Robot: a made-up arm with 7 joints.
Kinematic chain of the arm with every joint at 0, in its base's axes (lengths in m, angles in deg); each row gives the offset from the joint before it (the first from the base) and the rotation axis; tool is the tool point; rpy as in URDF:
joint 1: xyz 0 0 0.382 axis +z
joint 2: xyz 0 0 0 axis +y
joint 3: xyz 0 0 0.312 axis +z
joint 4: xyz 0.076 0 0 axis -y
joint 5: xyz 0.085 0 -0.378 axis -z
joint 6: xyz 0 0 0 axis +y
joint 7: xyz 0.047 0 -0.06 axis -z
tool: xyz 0 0 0 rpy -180 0 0
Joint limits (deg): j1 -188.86..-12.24 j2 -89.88..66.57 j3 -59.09..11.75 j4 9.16..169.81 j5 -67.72..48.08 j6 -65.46..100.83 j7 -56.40..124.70
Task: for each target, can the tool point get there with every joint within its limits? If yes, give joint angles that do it. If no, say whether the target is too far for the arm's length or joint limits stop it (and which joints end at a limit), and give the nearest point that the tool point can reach.
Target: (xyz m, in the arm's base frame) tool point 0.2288 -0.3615 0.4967
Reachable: yes | joints -60.22 -11.45 2.08 39.78 -11.99 26.98 -10.62
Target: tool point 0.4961 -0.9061 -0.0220
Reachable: no: too far | nearest point 0.3396 -0.6202 0.1865 | short by 0.387 m
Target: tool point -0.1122 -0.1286 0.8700
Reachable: yes | joints -83.53 -56.15 -20.37 52.71 -39.95 -29.73 53.91
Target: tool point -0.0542 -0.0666 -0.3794
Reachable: no: joint limits stop it (at a limit: joint 2) | nearest point -0.1202 -0.1476 -0.0098 | short by 0.384 m
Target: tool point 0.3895 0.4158 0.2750
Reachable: no: joint limits stop it (at a limit: joint 2, joint 3, joint 4, joint 5, joint 6) | nearest point 0.4726 0.5045 0.3399 | short by 0.138 m
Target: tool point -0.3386 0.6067 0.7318
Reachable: yes | joints -78.53 -77.59 -46.60 141.56 7.07 36.77 4.34
